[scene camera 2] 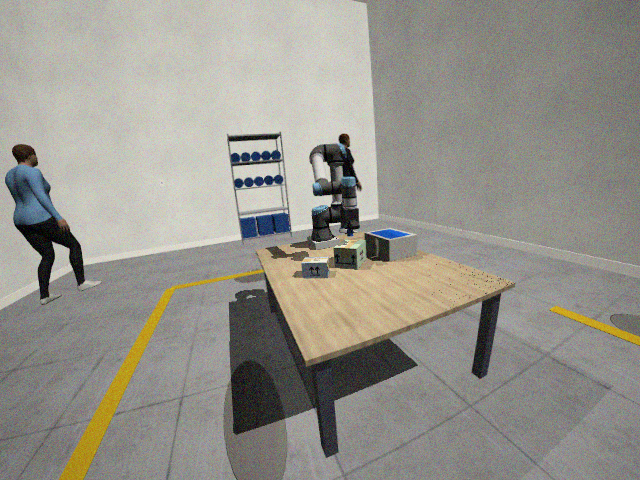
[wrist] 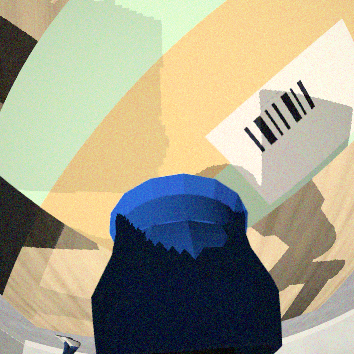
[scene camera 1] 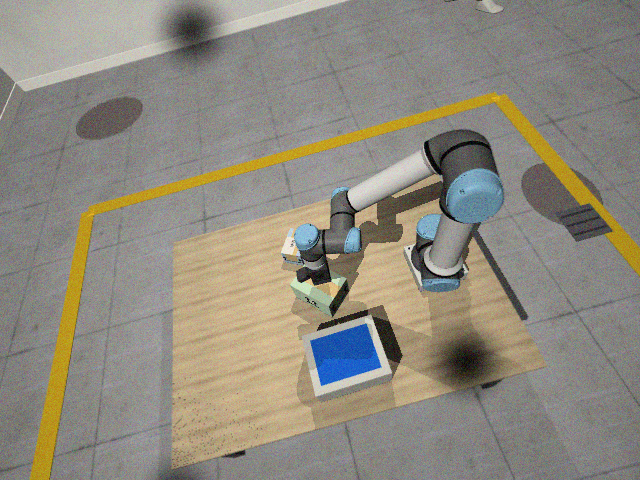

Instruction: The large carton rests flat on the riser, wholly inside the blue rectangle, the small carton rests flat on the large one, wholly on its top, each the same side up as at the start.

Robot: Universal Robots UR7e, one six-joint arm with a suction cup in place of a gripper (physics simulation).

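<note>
The large carton (scene camera 1: 316,298) (scene camera 2: 350,253) (wrist: 70,105) is pale green with a tan tape band and a white barcode label. It lies flat on the wooden table (scene camera 1: 223,333) (scene camera 2: 375,300), just behind the riser. My suction cup (scene camera 1: 316,277) (scene camera 2: 350,232) (wrist: 179,207) hangs a little above its top, near the edge, and holds nothing. The small carton (scene camera 1: 289,249) (scene camera 2: 314,268) lies on the table behind and to the left, partly hidden by my wrist. The grey riser (scene camera 1: 308,353) (scene camera 2: 396,246) with the blue rectangle (scene camera 1: 344,354) (scene camera 2: 390,233) carries nothing.
My arm's base (scene camera 1: 437,278) stands at the table's right rear. A yellow floor line (scene camera 1: 294,153) frames the cell. A shelf rack (scene camera 2: 233,190) with blue rolls and boxes stands at the wall. A person (scene camera 2: 350,164) is behind my arm.
</note>
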